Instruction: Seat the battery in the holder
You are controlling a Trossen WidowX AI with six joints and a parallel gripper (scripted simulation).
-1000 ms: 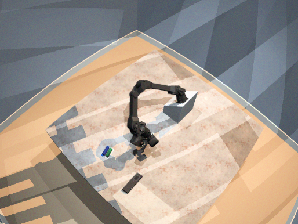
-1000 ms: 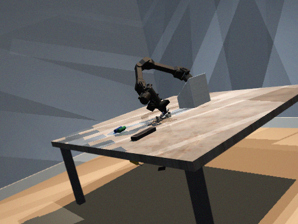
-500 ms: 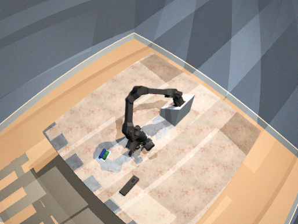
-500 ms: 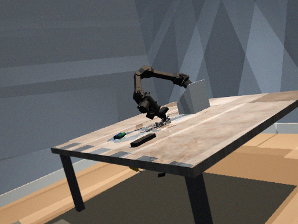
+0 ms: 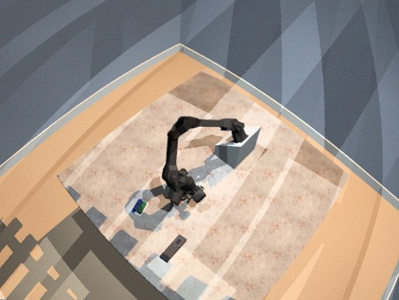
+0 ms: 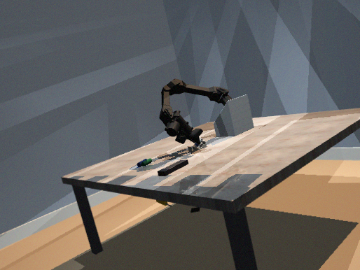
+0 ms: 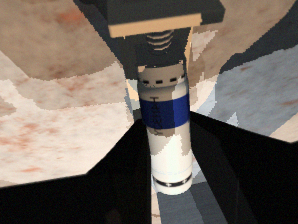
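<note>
Right now my gripper tip is 1 cm below the battery. The rest, counted from my gripper tip: black bar: 32 cm ahead, 15 cm to the left, 1 cm below.
</note>
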